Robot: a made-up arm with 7 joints.
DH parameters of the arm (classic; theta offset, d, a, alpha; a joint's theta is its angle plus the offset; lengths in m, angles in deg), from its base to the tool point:
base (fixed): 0 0 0 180
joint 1: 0 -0.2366 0 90
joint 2: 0 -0.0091 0 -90
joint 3: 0 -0.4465 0 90
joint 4: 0 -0.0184 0 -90
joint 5: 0 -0.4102 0 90
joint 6: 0 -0.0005 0 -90
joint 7: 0 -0.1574 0 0
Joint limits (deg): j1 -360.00..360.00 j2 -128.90..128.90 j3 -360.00..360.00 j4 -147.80..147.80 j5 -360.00..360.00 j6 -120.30..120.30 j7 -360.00..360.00
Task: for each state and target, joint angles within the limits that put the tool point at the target. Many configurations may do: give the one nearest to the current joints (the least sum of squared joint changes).
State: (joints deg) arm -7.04 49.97 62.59 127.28 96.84 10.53 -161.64
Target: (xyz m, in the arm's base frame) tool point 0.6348 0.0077 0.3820
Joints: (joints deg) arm -42.38 24.50 44.21 102.30 97.78 7.01 -161.64
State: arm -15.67 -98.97 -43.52 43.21 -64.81 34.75 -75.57
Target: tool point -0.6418 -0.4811 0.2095
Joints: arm -59.43 -121.42 -30.82 60.41 -60.19 50.21 -75.57
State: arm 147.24 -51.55 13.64 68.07 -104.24 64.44 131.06
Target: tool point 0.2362 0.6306 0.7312
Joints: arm 123.19 -81.93 34.63 61.05 -108.42 60.63 131.06
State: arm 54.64 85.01 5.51 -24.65 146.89 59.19 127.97
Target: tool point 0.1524 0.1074 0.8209
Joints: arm 41.98 53.59 31.24 -81.16 160.25 69.97 127.97
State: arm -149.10 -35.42 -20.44 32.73 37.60 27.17 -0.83
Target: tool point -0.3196 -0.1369 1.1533
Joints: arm -180.04 5.46 -39.72 26.36 36.55 10.24 -0.83
